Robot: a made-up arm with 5 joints.
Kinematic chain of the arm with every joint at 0, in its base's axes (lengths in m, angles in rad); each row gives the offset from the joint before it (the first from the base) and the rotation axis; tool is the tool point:
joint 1: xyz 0 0 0.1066 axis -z
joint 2: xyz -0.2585 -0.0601 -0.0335 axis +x
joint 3: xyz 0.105 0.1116 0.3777 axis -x
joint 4: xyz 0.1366 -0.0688 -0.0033 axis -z
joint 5: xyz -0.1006 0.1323 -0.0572 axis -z
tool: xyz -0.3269 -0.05 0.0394
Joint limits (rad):
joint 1: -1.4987..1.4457
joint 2: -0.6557..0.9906
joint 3: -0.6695..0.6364
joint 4: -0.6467..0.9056
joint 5: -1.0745..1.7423
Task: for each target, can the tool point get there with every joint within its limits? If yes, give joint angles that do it. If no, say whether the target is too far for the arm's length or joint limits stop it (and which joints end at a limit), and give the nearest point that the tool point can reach.
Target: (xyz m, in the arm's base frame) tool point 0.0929 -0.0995 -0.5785
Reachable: no: joint limits stop it (at a limit: joint 1, joint 2, joint 3) | nearest point 0.3588 -0.0104 -0.1079 | short by 0.548 m
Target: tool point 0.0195 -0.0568 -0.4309
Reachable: no: joint limits stop it (at a limit: joint 1, joint 2, joint 3) | nearest point 0.3571 0.0087 -0.1103 | short by 0.470 m
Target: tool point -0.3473 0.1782 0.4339
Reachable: yes | joints 0.8030 0.1544 0.0830 0.1144 -0.5900
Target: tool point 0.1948 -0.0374 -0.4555
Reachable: no: joint limits stop it (at a limit: joint 1, joint 2, joint 3) | nearest point 0.3568 0.0119 -0.1106 | short by 0.384 m
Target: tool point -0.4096 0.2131 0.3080
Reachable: yes | joints -0.7027 -0.0116 0.2992 0.1200 1.3772
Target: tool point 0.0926 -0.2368 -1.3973
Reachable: no: too far | nearest point 0.3593 -0.0167 -0.1070 | short by 1.336 m
